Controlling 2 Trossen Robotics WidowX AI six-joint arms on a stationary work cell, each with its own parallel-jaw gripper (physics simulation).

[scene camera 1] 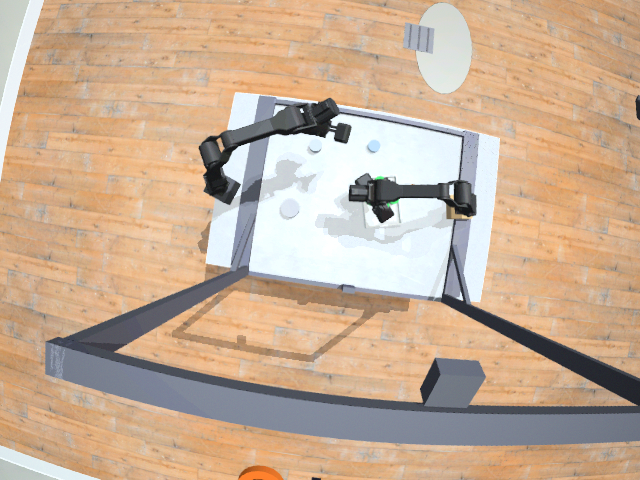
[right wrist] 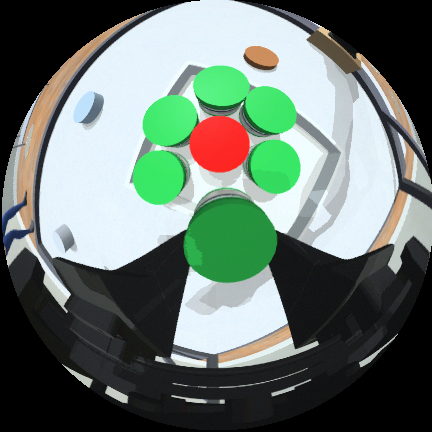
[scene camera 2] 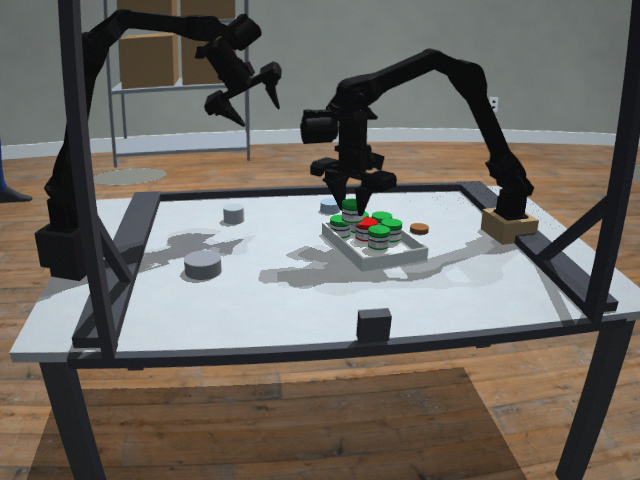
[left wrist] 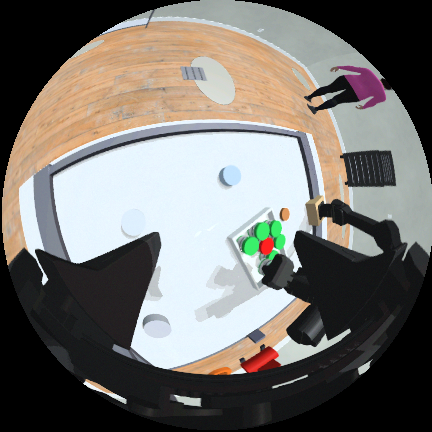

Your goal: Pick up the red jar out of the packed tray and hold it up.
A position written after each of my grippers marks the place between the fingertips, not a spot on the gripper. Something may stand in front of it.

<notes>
In view: my left gripper (scene camera 2: 261, 117), my right gripper (scene camera 2: 351, 212), a red jar (right wrist: 218, 143), a light blue disc (right wrist: 89, 105), a green-lidded jar (right wrist: 229, 238), a large grey cylinder (scene camera 2: 200, 265), a green-lidded jar (right wrist: 219, 89) and a green-lidded jar (right wrist: 266, 110).
My left gripper is seen too in the left wrist view (left wrist: 229, 238). My right gripper shows as well in the right wrist view (right wrist: 227, 235) and in the left wrist view (left wrist: 267, 269). The right wrist view misses the large grey cylinder, which is hidden by my right gripper.
</notes>
